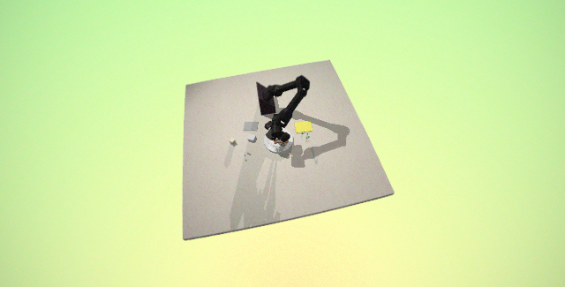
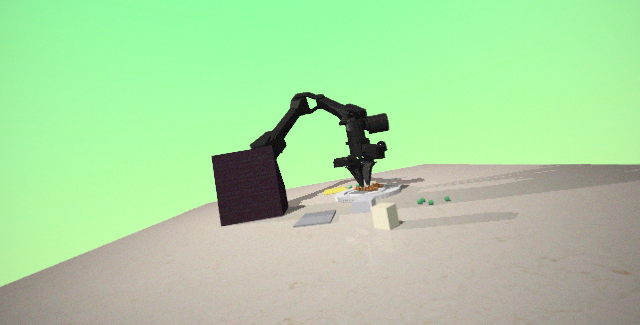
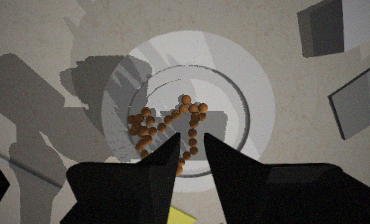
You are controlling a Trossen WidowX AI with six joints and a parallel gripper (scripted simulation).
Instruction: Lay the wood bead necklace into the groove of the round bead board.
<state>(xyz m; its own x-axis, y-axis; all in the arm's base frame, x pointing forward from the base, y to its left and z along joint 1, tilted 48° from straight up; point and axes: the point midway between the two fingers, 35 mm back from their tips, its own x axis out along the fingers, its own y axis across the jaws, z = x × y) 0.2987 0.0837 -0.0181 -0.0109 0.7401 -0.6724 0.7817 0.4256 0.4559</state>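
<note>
The round white bead board lies 2 cm below my gripper tip. Also, from my gripper tip: thin white strip (23 cm to the left, 15 cm ahead, 2 cm below); then yellow card (20 cm to the left, 9 cm behind, 2 cm below); then grey flat plate (18 cm to the right, 16 cm behind, 2 cm below).
</note>
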